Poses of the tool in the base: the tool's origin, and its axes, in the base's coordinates. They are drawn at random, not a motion.
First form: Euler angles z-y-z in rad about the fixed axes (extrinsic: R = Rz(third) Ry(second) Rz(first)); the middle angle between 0 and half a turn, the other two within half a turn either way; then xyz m.
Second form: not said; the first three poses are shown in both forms.
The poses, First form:
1: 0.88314 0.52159 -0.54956 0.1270 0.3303 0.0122
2: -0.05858 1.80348 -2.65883 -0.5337 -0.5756 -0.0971
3: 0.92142 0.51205 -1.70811 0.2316 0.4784 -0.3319
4: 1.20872 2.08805 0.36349 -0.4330 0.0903 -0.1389
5: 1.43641 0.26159 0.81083 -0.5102 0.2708 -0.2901
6: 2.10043 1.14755 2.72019 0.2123 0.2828 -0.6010
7: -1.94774 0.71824 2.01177 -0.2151 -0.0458 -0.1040
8: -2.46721 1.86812 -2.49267 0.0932 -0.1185 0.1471
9: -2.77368 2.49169 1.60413 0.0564 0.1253 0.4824
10: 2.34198 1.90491 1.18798 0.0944 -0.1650 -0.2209
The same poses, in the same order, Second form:
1: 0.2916 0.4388 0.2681 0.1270 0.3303 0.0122
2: 2.0428 -1.0389 -1.2149 -0.5337 -0.5756 -0.0971
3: 0.5080 -0.0671 -0.7693 0.2316 0.4784 -0.3319
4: -2.5830 0.9482 -2.5886 -0.4330 0.0903 -0.1389
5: -0.1917 0.1791 2.2645 -0.5102 0.2708 -0.2901
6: -0.7372 -0.9827 -1.8702 0.2123 0.2828 -0.6010
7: -0.6688 -0.2847 -0.0355 -0.2151 -0.0458 -0.1040
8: 2.0400 -0.8661 2.6138 0.0932 -0.1185 0.1471
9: -2.4920 -0.0202 -1.2294 0.0564 0.1253 0.4824
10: -1.9289 0.3606 -2.2391 0.0944 -0.1650 -0.2209
